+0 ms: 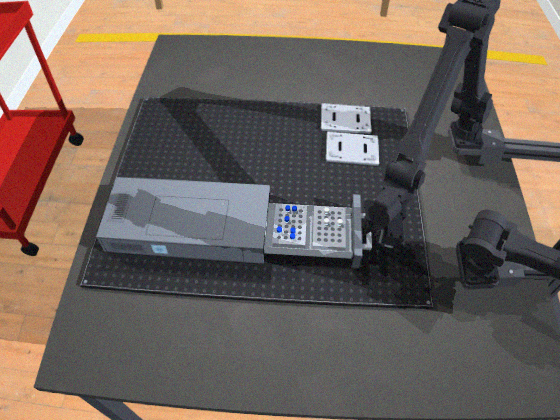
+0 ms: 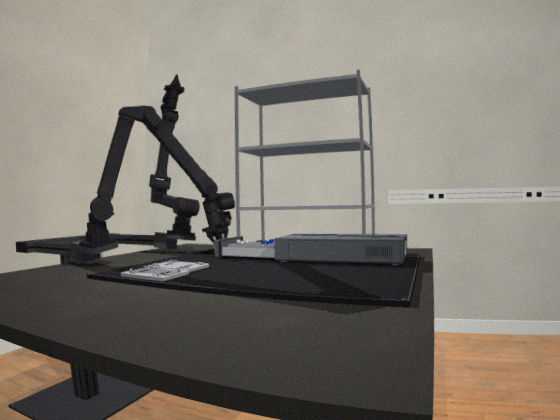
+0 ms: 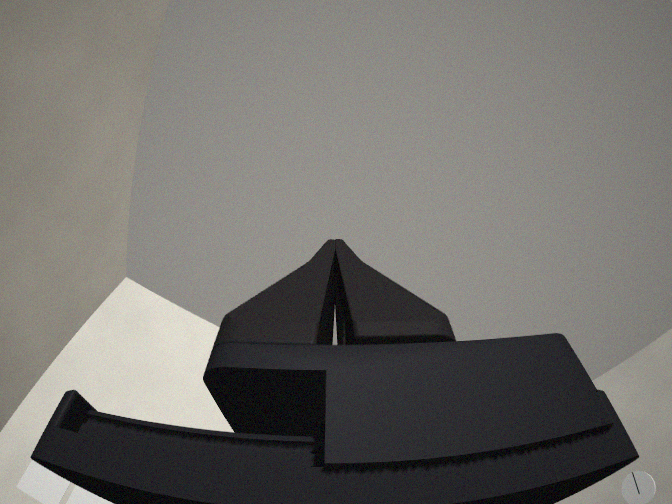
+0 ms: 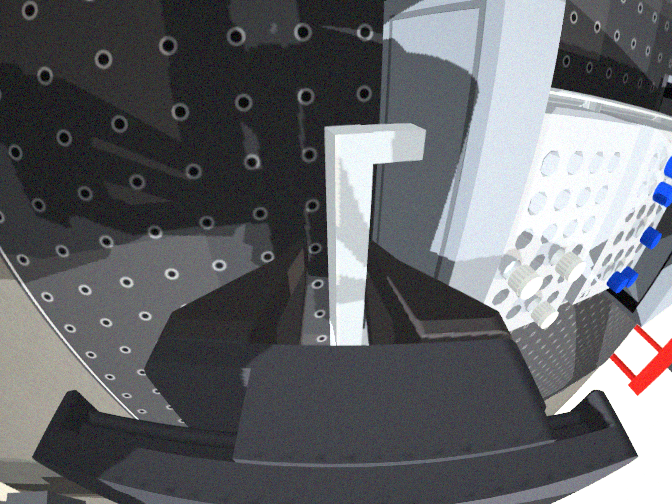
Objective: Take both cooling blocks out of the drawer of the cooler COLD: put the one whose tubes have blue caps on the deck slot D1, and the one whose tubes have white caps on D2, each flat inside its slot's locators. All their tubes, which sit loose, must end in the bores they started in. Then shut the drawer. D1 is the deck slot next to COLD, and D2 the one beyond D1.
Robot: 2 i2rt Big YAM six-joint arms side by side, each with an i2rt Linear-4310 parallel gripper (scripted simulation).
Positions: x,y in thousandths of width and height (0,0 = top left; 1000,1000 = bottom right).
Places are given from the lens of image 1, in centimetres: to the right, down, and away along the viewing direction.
cooler COLD (image 1: 383,527): -17, 3, 123
